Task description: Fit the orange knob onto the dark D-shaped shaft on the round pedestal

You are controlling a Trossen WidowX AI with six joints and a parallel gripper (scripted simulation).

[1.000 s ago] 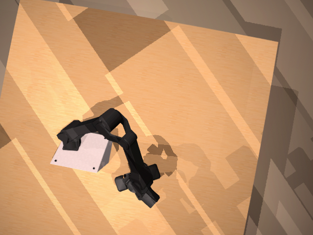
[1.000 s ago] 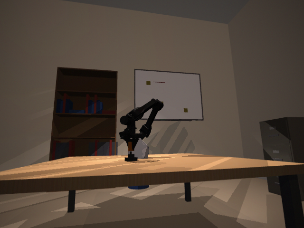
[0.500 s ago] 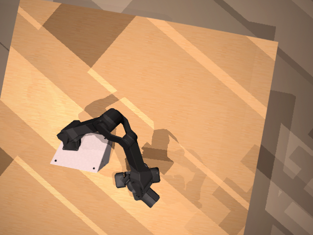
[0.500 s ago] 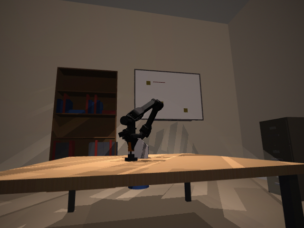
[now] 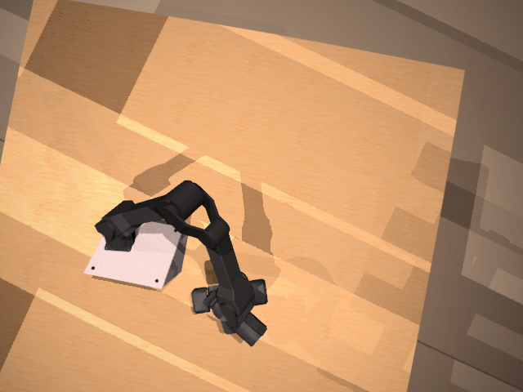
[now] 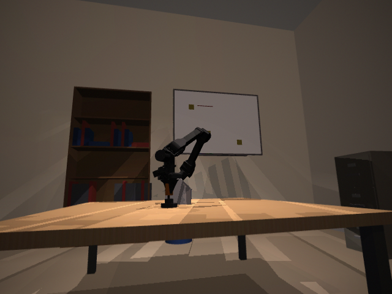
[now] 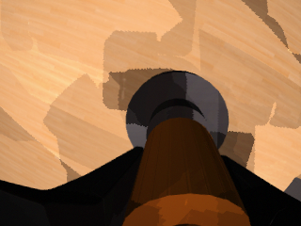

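Now: gripper tip 20 mm below the orange knob. Also, from my gripper tip: dark round pedestal 40 mm below.
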